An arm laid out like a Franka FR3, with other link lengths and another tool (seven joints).
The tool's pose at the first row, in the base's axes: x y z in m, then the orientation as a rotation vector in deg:
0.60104 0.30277 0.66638 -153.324 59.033 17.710
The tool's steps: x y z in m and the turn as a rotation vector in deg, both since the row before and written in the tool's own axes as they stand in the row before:
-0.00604 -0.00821 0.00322 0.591 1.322 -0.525
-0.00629 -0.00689 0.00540 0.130 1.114 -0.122
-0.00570 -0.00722 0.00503 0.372 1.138 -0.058
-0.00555 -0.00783 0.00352 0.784 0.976 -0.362
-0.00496 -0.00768 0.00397 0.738 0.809 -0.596
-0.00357 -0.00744 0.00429 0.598 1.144 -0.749
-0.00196 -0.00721 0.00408 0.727 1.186 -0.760
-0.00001 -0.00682 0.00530 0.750 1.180 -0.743
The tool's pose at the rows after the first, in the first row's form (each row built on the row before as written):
0.60189 0.31342 0.66639 -153.576 58.626 15.527
0.60147 0.32395 0.66411 -153.957 58.763 13.962
0.60179 0.33421 0.66198 -154.089 58.954 12.234
0.60278 0.34436 0.66129 -153.915 58.609 10.430
0.60412 0.35416 0.66003 -153.814 57.901 8.834
0.60633 0.36300 0.65818 -154.004 57.105 6.843
0.60960 0.37061 0.65621 -154.071 56.273 4.730
0.61417 0.37707 0.65275 -154.080 55.449 2.622

